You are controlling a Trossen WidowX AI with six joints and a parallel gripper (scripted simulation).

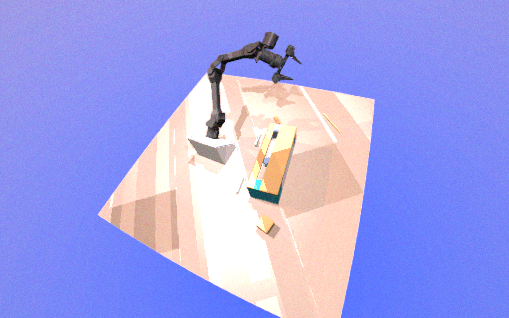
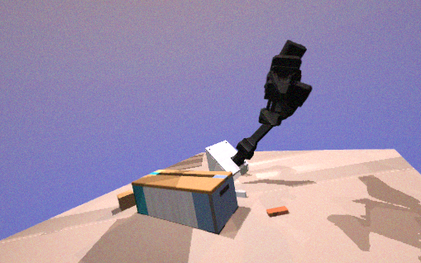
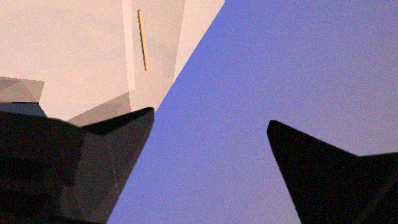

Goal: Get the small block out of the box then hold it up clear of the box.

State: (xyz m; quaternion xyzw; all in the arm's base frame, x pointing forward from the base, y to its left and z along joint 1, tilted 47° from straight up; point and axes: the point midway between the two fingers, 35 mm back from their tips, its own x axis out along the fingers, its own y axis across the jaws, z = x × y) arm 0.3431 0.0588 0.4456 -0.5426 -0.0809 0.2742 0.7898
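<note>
Now: the box 390 mm to the right of my gripper tip, 250 mm below it and 20 mm behind it. The rest, counted from my gripper tip: flat orange-red piece (310 mm below, 90 mm behind, 80 mm to the right); tan block (690 mm to the right, 290 mm below, 100 mm ahead).
</note>
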